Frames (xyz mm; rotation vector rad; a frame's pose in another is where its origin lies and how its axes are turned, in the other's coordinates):
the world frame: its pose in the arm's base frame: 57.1 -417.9 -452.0 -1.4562 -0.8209 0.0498
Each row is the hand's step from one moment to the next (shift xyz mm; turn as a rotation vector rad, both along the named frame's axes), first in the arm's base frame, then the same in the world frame.
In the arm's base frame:
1: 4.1 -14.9 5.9 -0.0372 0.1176 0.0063
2: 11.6 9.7 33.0 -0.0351 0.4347 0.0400
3: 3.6 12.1 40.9 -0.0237 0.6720 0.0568
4: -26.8 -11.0 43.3 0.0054 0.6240 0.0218
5: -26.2 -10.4 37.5 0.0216 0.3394 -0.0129
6: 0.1 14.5 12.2 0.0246 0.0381 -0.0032
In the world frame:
1: -1.7 -5.8 -15.4 0.0344 -0.0027 0.1186
2: 28.5 -22.4 -1.1 0.2102 0.0205 0.3837
3: 27.5 -32.5 4.3 0.3450 0.0496 0.5778
4: -5.3 -51.8 0.2 0.3262 0.0855 0.5255
5: -7.2 -46.4 0.9 0.1797 0.0766 0.2787
6: 12.9 -8.3 11.1 0.0356 0.0199 0.0200

